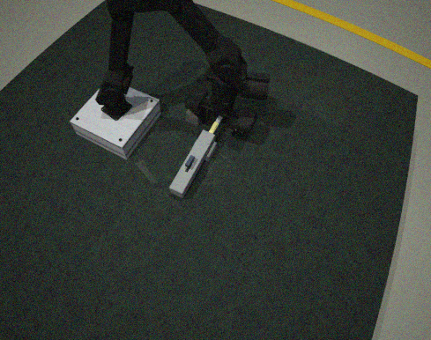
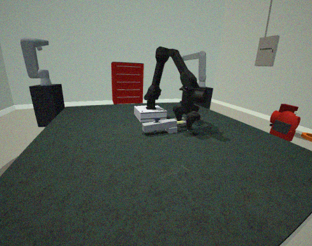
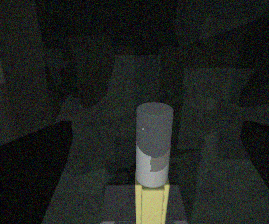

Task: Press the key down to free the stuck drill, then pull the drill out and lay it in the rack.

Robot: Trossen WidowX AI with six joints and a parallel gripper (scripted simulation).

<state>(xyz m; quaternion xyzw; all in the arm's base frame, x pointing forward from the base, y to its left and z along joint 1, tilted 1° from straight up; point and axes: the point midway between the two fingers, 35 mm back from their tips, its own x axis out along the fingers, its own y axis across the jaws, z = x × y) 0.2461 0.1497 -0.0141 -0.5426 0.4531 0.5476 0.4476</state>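
Right now the drill is 40 mm to the right of my gripper tip and 30 mm above it. The rest, counted from my gripper tip: grey housing (20 mm ahead, 140 mm to the right, 20 mm above); then key (20 mm ahead, 160 mm to the right, 30 mm above); then rack (80 mm behind, 10 mm to the left).
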